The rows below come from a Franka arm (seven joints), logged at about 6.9 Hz.
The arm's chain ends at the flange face. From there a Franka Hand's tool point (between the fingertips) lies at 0.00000 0.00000 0.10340 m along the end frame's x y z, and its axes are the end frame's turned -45 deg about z.
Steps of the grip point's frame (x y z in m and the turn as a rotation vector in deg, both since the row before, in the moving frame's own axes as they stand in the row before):
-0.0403 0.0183 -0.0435 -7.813 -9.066 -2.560
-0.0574 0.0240 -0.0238 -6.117 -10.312 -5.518
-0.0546 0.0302 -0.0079 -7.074 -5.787 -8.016
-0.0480 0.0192 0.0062 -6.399 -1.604 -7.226
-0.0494 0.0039 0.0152 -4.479 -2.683 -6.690
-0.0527 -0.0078 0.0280 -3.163 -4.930 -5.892
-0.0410 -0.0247 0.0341 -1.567 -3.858 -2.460
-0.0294 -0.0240 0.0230 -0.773 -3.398 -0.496
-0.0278 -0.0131 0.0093 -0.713 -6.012 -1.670
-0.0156 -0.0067 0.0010 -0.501 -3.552 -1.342
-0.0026 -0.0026 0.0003 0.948 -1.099 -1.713
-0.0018 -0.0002 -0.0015 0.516 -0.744 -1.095
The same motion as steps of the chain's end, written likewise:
-0.0144 0.0200 -0.0413 -11.935 -0.886 -2.560
-0.0193 0.0365 -0.0215 -11.617 -2.966 -5.518
-0.0200 0.0438 -0.0066 -9.094 0.910 -8.016
-0.0271 0.0377 0.0069 -5.659 3.391 -7.226
-0.0350 0.0287 0.0156 -5.064 1.270 -6.690
-0.0411 0.0213 0.0285 -5.723 -1.249 -5.892
-0.0437 0.0045 0.0344 -3.836 -1.620 -2.460
-0.0344 -0.0015 0.0232 -2.949 -1.856 -0.496
-0.0223 0.0017 0.0099 -4.755 -3.747 -1.670
-0.0119 0.0011 0.0012 -2.866 -2.157 -1.342
-0.0011 -0.0002 0.0003 -0.107 -1.447 -1.713
0.0002 0.0008 -0.0015 -0.161 -0.891 -1.095

